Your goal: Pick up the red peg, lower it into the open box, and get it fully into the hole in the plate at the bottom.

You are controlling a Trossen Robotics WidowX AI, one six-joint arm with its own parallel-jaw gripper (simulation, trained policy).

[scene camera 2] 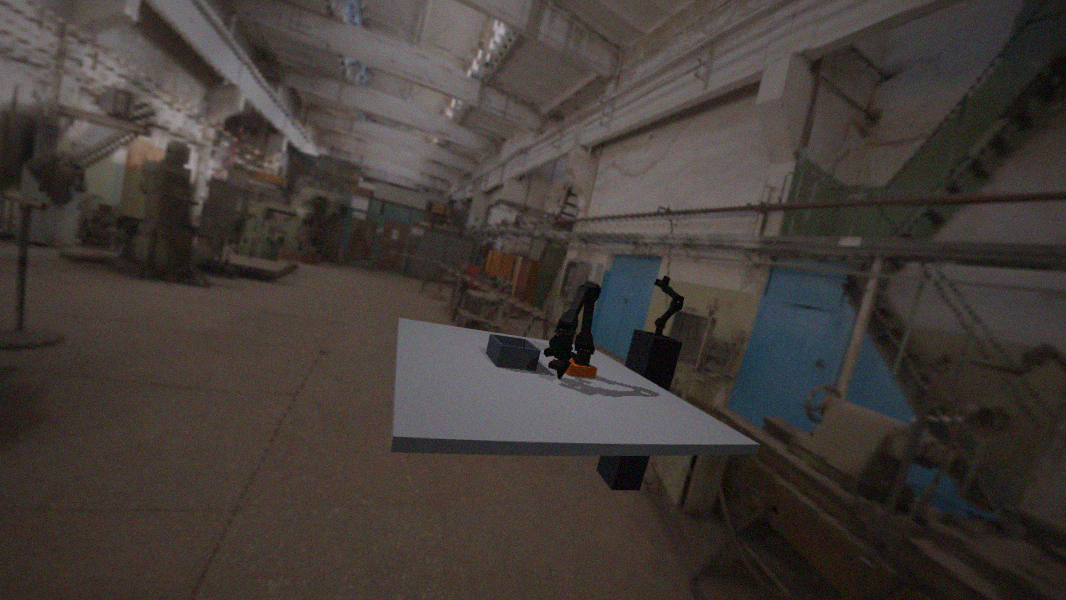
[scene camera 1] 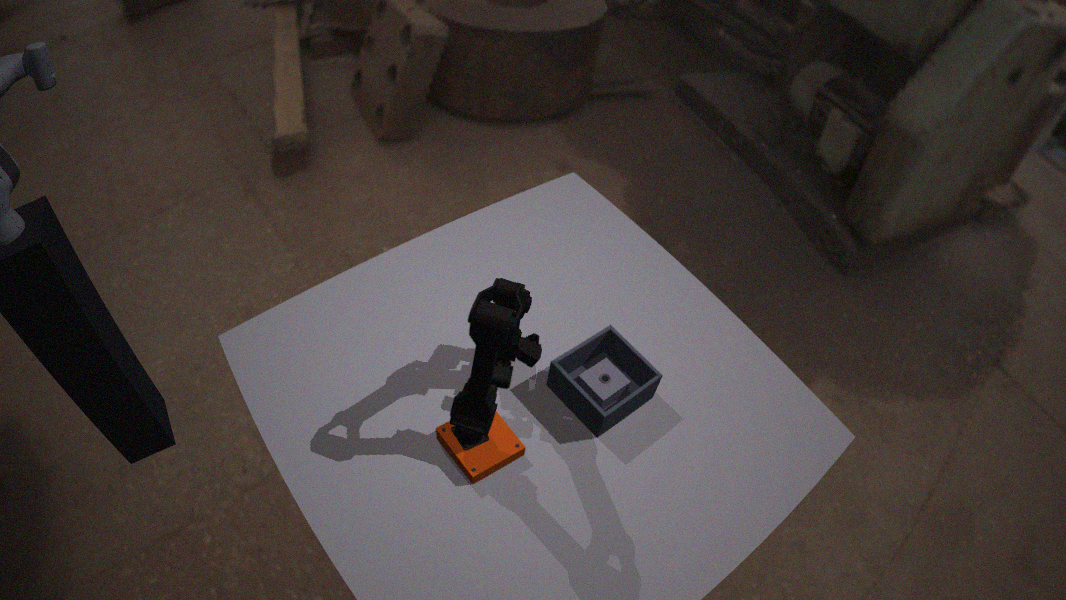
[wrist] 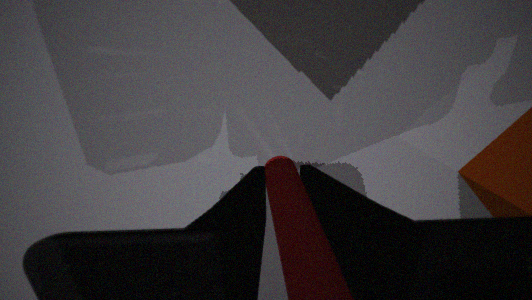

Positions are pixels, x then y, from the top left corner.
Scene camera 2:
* dark box: 506, 352
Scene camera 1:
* gripper: 498, 379
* dark box: 562, 379
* light grey plate: 604, 383
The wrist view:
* gripper: 282, 175
